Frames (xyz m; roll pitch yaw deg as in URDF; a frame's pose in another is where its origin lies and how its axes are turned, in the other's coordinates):
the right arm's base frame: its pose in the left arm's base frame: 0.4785 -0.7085 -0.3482 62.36 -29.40 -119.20
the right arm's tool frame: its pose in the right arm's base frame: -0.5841 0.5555 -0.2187 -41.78 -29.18 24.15
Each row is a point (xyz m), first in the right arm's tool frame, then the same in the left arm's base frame.
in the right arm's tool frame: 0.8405 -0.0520 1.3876
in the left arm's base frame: 0.9488 0.7960 0.8565
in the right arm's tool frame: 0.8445 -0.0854 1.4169
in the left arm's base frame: 0.9205 0.8304 0.8564
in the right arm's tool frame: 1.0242 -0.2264 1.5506
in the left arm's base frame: 0.7302 0.9457 0.9998
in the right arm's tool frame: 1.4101 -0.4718 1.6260
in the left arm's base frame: 0.3496 0.9805 1.2620
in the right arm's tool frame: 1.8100 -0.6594 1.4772
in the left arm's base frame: -0.0101 0.7874 1.4869
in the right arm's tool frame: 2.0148 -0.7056 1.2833
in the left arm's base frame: -0.1627 0.5660 1.5836
